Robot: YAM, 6 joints.
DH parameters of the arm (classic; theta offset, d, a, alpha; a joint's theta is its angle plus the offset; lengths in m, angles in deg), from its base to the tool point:
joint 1: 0 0.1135 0.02 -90
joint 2: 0 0 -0.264 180
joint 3: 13.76 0 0.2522 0
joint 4: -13.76 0 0.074 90
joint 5: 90 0 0 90
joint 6: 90 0.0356 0 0
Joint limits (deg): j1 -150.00..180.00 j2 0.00..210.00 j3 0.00..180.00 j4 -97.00..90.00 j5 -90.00..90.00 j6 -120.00..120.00
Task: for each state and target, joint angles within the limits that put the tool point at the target. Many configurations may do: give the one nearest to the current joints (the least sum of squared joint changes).
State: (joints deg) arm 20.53 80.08 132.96 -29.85 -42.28 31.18
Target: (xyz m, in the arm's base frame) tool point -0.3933 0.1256 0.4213
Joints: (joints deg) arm -13.92 12.23 139.75 -51.15 -50.12 31.18
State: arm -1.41 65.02 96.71 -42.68 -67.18 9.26
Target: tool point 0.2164 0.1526 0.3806
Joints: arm 28.05 76.44 79.16 -46.92 -67.59 9.26
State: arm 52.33 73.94 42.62 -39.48 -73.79 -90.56
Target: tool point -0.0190 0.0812 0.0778
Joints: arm 79.20 84.15 8.80 -40.40 -72.09 -90.56
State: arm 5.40 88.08 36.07 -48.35 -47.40 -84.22
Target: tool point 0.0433 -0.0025 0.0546
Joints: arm -21.61 96.63 7.69 -44.72 -22.50 -84.22
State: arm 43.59 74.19 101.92 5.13 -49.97 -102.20
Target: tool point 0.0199 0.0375 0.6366
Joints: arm 29.37 54.23 104.15 4.98 -40.07 -102.20
